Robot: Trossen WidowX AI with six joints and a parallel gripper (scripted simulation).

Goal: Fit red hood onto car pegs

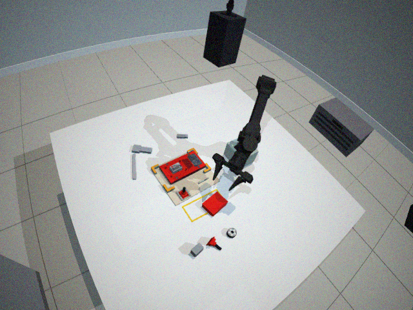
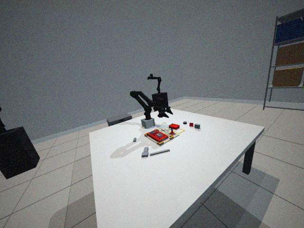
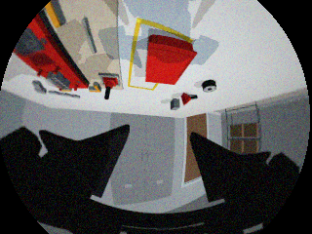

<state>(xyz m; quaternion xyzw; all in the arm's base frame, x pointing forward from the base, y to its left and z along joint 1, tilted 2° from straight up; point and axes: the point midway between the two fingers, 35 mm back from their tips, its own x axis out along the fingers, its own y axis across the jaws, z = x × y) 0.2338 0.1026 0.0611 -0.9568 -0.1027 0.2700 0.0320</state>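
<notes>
Now: the red hood 12 cm below my gripper tip, 2 cm ahead of it and 1 cm to the left of it. Also, from my gripper tip: grey engine block: 23 cm to the right, 11 cm below, 5 cm ahead.
</notes>
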